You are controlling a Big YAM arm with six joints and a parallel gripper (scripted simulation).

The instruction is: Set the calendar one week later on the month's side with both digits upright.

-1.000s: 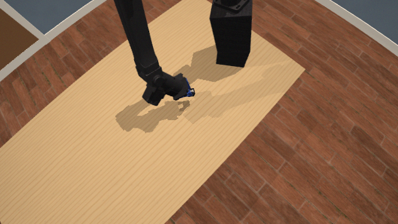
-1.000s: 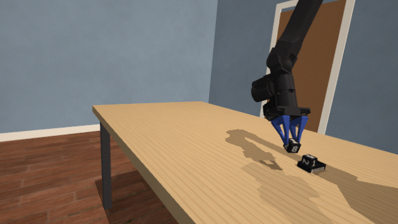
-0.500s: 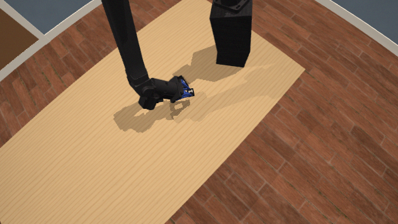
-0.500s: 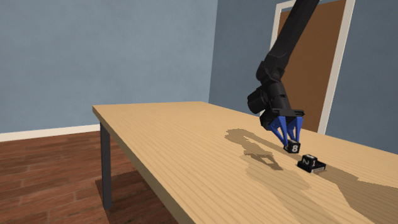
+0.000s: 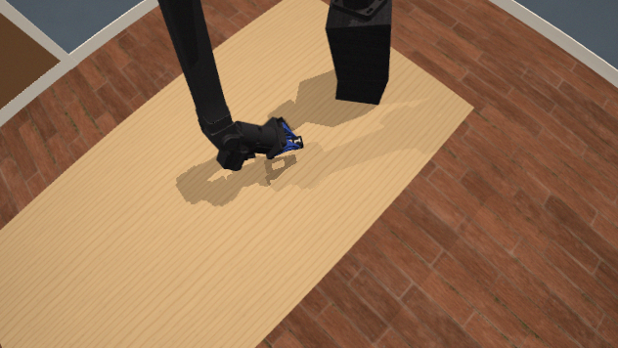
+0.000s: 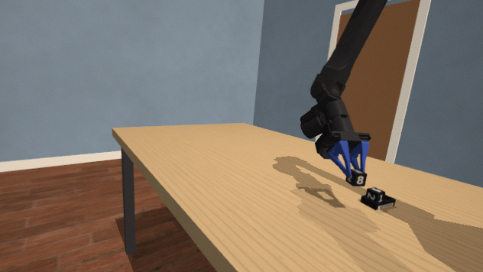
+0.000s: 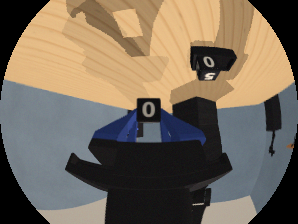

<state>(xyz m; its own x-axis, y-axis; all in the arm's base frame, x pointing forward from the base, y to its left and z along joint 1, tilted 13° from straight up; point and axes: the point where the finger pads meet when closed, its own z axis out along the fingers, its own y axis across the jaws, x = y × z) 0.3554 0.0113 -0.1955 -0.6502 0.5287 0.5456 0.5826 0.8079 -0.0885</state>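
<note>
Now: hand 30 mm past the black cube, 80 mm to the left of it and 70 mm above it. From my hand the other things lie so: black tray 40 mm behind, 100 mm to the right, 80 mm below; black date cube 10 mm behind, 10 mm below.
</note>
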